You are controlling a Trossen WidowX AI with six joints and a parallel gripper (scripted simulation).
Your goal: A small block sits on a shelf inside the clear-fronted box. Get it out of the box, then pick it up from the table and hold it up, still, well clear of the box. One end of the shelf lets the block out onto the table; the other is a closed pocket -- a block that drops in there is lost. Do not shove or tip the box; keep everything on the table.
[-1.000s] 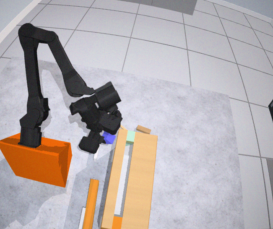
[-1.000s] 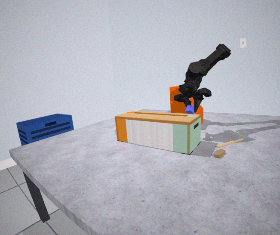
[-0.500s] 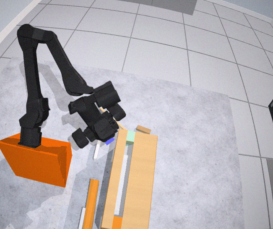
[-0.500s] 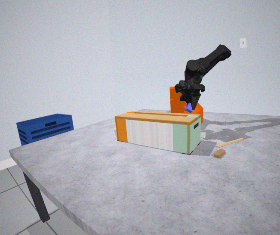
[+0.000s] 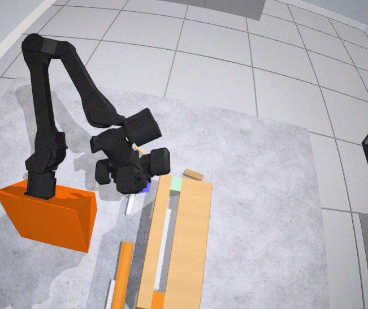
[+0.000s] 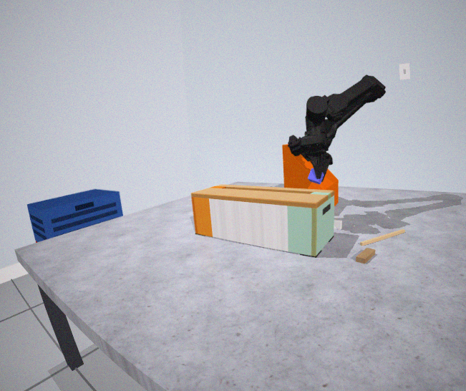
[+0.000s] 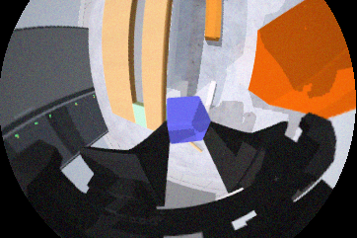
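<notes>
Right now my gripper tip is 1 cm to the left of the blue block and 1 cm below it. Round my gripper tip: tan box (7 cm ahead, 14 cm to the right, 9 cm below); thin wooden stick (1 cm ahead, 19 cm to the left, 14 cm below).
</notes>
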